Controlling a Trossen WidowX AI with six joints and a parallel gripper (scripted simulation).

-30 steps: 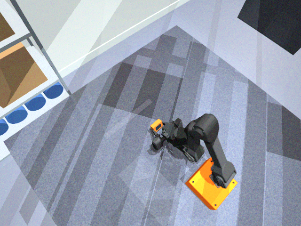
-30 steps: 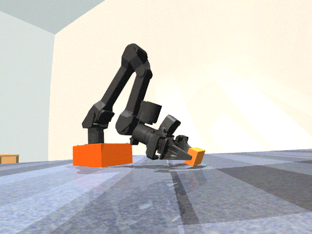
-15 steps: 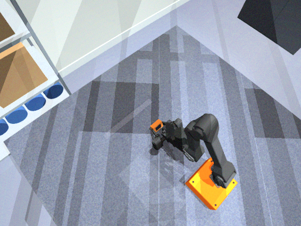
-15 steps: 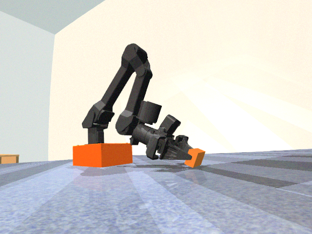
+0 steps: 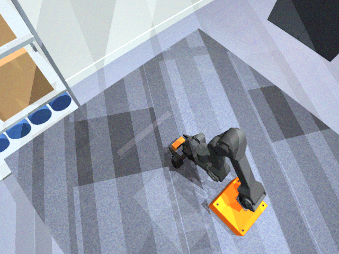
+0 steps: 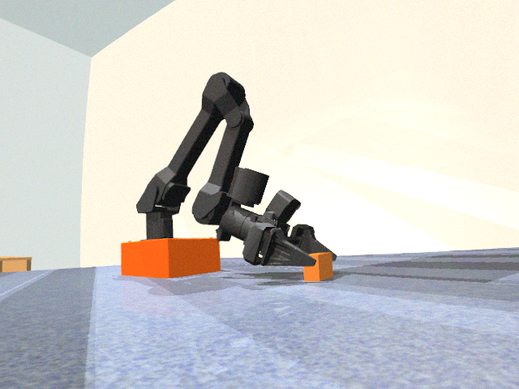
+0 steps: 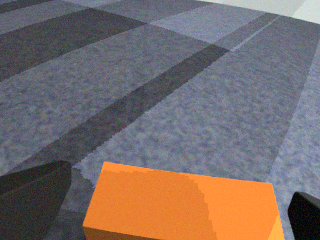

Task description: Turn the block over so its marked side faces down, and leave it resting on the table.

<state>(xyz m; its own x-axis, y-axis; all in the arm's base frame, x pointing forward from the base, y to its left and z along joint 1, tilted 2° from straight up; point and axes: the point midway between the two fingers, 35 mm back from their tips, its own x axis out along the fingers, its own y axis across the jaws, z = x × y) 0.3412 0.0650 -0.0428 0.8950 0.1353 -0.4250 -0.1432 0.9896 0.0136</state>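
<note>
Now: the orange block 2 cm behind my gripper tip and 1 cm below it.
</note>
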